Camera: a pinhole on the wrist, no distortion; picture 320 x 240 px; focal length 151.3 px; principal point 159.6 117.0 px. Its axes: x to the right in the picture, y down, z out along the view. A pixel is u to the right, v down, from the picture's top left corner.
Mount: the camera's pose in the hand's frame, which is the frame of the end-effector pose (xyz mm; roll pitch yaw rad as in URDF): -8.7 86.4 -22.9 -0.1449 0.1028 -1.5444
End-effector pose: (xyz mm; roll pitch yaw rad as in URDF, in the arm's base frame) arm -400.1 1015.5 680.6 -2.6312 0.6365 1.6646
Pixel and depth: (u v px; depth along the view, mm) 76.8 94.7 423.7
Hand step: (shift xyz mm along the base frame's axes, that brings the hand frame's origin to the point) 58.8 -308.0 -398.4
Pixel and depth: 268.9 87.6 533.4
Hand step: -523.7 -213.3 -182.8
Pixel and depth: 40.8 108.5 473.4
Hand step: 151.9 -337.5 -515.7
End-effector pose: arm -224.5 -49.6 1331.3 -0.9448 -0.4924 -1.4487
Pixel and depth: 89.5 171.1 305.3
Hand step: 354.8 -81.8 65.1
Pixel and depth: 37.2 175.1 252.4
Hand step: 360.8 -100.1 -15.6
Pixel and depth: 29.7 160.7 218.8
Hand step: 324.7 -73.7 -38.7
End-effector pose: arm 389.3 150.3 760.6 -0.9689 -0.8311 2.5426
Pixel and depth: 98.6 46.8 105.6
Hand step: -82.9 -115.5 -61.0
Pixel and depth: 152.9 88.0 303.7
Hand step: -77.5 -278.7 55.2
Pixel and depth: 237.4 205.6 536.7
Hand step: -80.5 -220.0 578.1
